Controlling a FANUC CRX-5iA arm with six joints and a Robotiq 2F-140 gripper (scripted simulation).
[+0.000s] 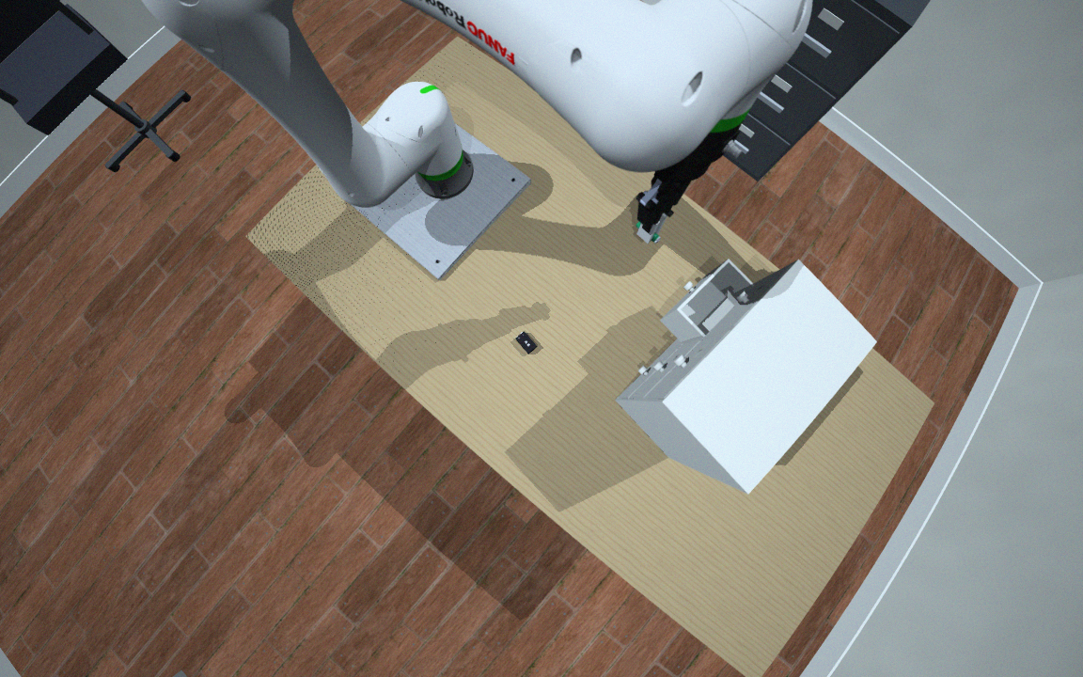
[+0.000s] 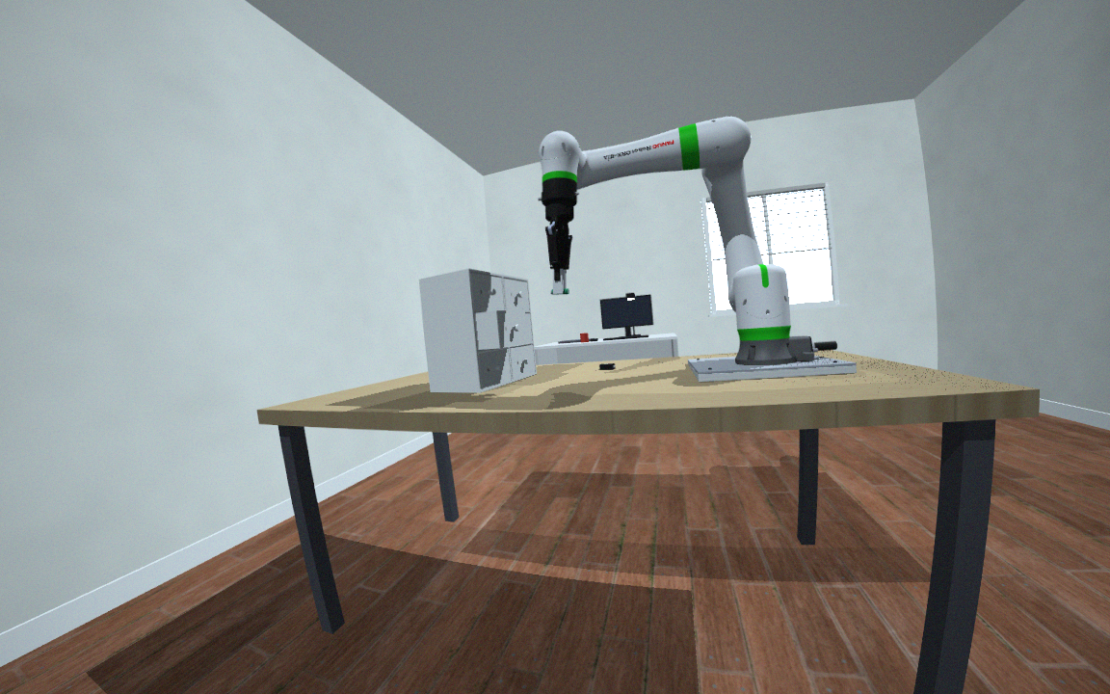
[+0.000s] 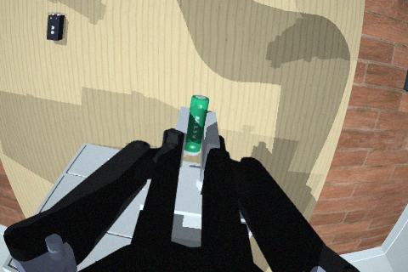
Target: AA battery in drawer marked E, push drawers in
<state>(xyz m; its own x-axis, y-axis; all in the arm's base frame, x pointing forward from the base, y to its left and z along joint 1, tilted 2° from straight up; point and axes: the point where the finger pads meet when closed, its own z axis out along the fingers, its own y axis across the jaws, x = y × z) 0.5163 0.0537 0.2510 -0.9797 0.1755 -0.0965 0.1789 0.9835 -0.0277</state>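
My gripper is now 30 mm above the green AA battery. From my hand the other things lie so: black block: 270 mm to the right, 270 mm below, 90 mm behind.
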